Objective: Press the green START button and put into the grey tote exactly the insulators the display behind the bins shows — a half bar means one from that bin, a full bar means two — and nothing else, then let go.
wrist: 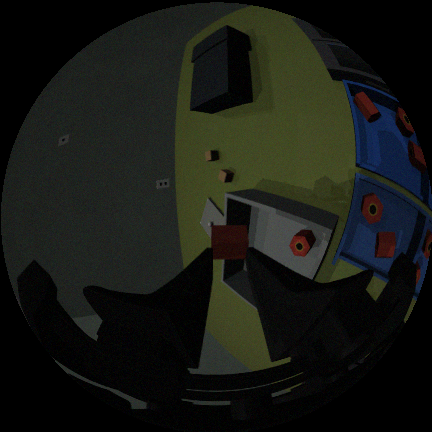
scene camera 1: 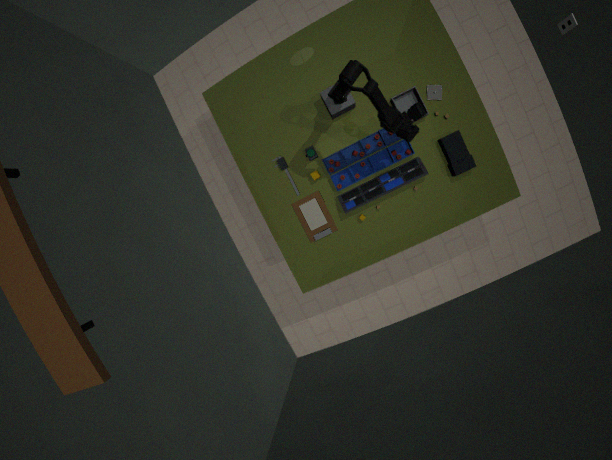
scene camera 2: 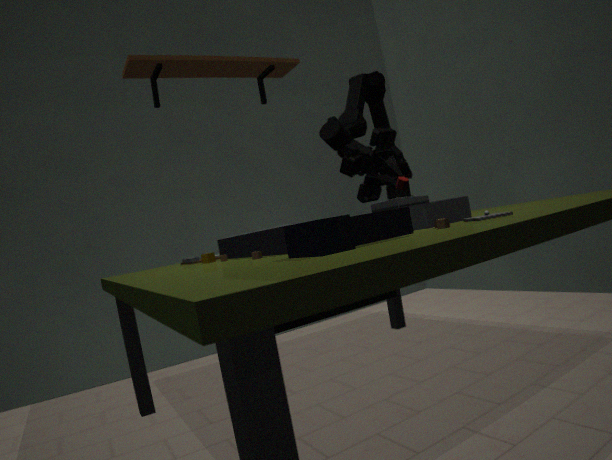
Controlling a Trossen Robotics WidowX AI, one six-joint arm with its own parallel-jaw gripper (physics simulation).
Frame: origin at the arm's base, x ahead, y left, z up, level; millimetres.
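Seen in the pictures: gripper, between the fingertips: (wrist: 229,253) (scene camera 2: 399,181); arm's base, origin of its link: (scene camera 1: 339,96) (scene camera 2: 400,199).
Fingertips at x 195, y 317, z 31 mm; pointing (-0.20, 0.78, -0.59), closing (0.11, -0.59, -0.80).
Note:
Pixels of each thing's top centre, then the offset from my fingertips to it. "spot": a spot on its surface instead.
- red insulator, centre of its top: (wrist: 208,249) (scene camera 2: 400,176) dx +1, dy +9, dz +10 mm
- grey tote, centre of its top: (wrist: 257,267) (scene camera 2: 425,203) (scene camera 1: 410,105) dx -58, dy +3, dz -61 mm
- red hexagonal insulator, centre of its top: (wrist: 298,246) dx -17, dy -23, dz -85 mm
- dark display, a spot on its surface: (scene camera 1: 372,190) spot: dx +290, dy -289, dz -62 mm
- green START button, centre of its top: (scene camera 1: 310,152) dx +15, dy -534, dz -74 mm
- black box, centre of its top: (scene camera 2: 347,215) (wrist: 205,59) (scene camera 1: 458,152) dx +228, dy +168, dz -59 mm
- grey plate with a knob, a spot on its surface: (wrist: 208,218) (scene camera 1: 437,92) spot: dx -93, dy +168, dz -109 mm
- brown-framed board, centre of its top: (scene camera 1: 314,217) dx +341, dy -618, dz -97 mm
- grey tool, a spot on its surface: (scene camera 1: 282,163) spot: dx +18, dy -697, dz -96 mm
My gripper (scene camera 1: 412,132) (scene camera 2: 401,181) (wrist: 229,253) is shut on a red insulator (scene camera 2: 403,183) (wrist: 229,241), held high, near the tote's end in the wrist view. The grey tote (scene camera 1: 403,93) (scene camera 2: 451,211) (wrist: 272,232) has one red hexagonal insulator (wrist: 300,245) on its floor. The arm partly hides the tote in scene camera 1. The blue bins (scene camera 1: 381,159) (wrist: 385,142) stand in two rows with red insulators inside. The dark display (scene camera 1: 372,190) behind them shows a small blue patch at its left end and larger blue patches right of its middle. The green START button (scene camera 1: 311,153) is left of the bins.
A black box (scene camera 1: 457,153) (wrist: 214,77) stands beyond the tote. Two small brown blocks (scene camera 1: 436,114) (wrist: 212,155) and a grey plate with a knob (scene camera 1: 434,92) (wrist: 208,218) lie near the tote. A brown-framed board (scene camera 1: 303,218), yellow blocks (scene camera 1: 314,175) and a grey tool (scene camera 1: 282,163) lie at left.

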